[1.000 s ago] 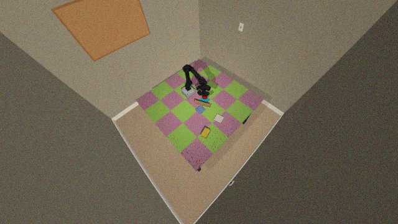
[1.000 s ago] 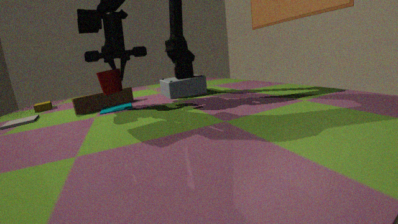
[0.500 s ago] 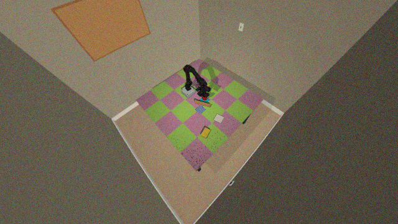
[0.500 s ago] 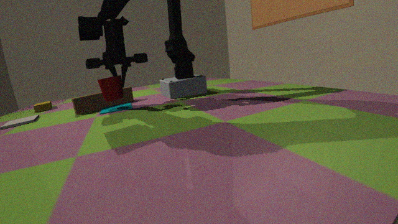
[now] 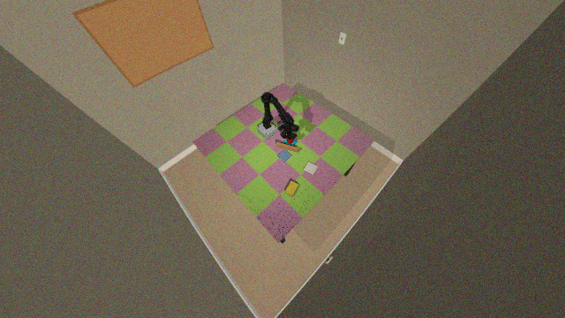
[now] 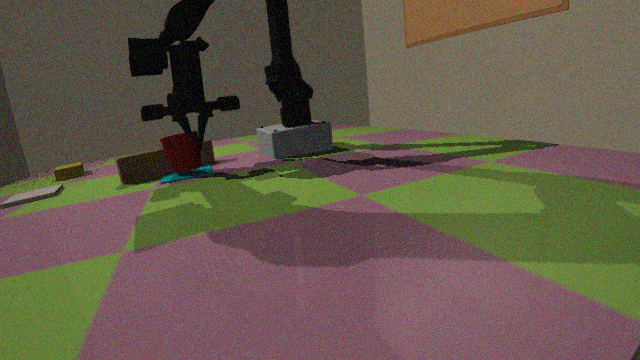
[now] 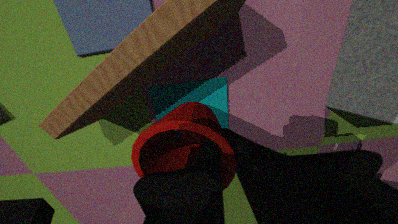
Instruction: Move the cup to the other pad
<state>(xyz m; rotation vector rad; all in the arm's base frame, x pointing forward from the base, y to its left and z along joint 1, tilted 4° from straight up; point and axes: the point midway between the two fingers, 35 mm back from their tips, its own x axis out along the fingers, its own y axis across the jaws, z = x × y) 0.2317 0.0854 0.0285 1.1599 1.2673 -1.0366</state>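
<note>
My gripper tip is now 30 mm short of the red cup. Round my gripper tip: cyan pad: 50 mm below, 30 mm ahead; blue pad: 130 mm to the right, 120 mm ahead, 50 mm below; brown block: 80 mm ahead, 60 mm to the right, 30 mm below.
</note>
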